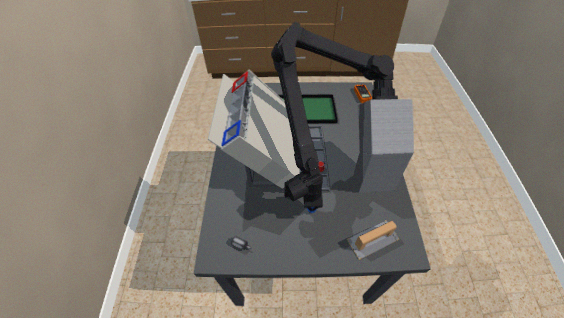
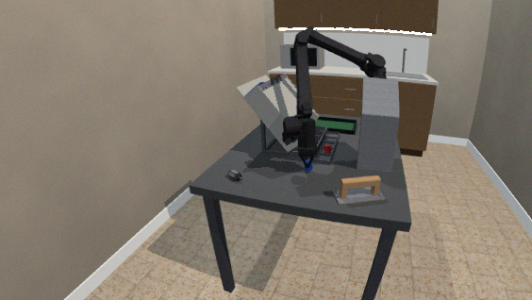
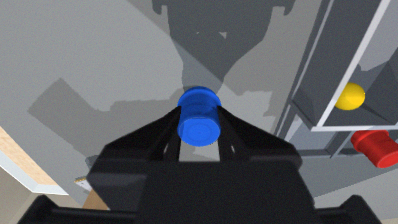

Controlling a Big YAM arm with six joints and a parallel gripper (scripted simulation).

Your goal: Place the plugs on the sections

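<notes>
Right now the red plug is 21 cm to the right of my hand, 3 cm behind it and 1 cm below it. The rest, counted from my hand: blue plug (1 cm below); then beige cover (27 cm to the right, 17 cm ahead, 17 cm above); then dark object (25 cm ahead, 17 cm to the left, 2 cm below).
</notes>
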